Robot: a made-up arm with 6 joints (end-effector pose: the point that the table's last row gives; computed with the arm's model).
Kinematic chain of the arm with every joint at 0, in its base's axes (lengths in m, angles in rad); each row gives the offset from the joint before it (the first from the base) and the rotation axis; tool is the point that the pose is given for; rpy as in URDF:
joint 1: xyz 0 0 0.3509 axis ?
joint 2: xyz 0 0 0 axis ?
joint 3: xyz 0.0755 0 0.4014 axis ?
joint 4: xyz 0.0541 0 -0.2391 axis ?
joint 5: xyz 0 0 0 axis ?
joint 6: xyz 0.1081 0 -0.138 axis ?
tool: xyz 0 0 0 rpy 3.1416 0 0
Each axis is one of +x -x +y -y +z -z.
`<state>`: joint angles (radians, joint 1 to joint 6).
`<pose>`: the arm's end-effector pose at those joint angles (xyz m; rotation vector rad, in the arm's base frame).
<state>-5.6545 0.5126 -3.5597 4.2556 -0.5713 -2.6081</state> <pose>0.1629 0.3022 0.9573 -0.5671 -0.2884 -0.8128</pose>
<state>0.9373 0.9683 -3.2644 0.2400 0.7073 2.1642</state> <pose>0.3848 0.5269 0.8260 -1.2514 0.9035 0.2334</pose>
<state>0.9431 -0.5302 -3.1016 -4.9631 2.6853 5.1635</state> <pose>-0.2575 -0.0945 0.8720 -0.5045 2.8097 1.0947</pose>
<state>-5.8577 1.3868 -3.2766 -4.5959 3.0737 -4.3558</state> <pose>0.3987 0.3085 0.4485 2.2946 0.1568 -1.6093</pose>
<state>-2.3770 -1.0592 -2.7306 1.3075 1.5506 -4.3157</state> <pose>0.4799 0.2787 0.8809 -0.7310 1.7248 -2.2015</pose>
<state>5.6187 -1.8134 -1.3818 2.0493 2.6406 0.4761</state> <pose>-0.3408 0.4486 0.4906 -2.4657 -1.2229 -0.4515</pose>
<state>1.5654 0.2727 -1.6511 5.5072 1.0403 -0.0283</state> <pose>0.0482 0.5769 0.6483 1.5608 2.1481 1.0306</pose>
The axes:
joint 1: +z
joint 2: +y
joint 3: +y
joint 4: -z
joint 5: +y
joint 6: -z

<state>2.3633 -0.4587 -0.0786 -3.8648 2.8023 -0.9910</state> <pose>-0.1441 0.0046 0.7041 0.2589 -0.3348 2.0105</pose>
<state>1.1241 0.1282 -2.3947 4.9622 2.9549 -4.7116</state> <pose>0.2047 0.1317 0.8351 1.5899 -1.7819 0.6387</pose>
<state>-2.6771 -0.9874 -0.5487 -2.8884 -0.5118 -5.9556</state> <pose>0.0098 -0.0404 0.5219 2.3169 -0.0170 -1.0871</pose>
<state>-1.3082 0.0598 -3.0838 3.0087 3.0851 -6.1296</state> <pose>0.0004 0.0577 0.8736 -2.1403 -2.0889 -0.1370</pose>
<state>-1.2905 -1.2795 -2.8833 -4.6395 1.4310 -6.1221</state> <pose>-0.0791 0.7132 0.6757 1.6142 1.2187 2.0009</pose>
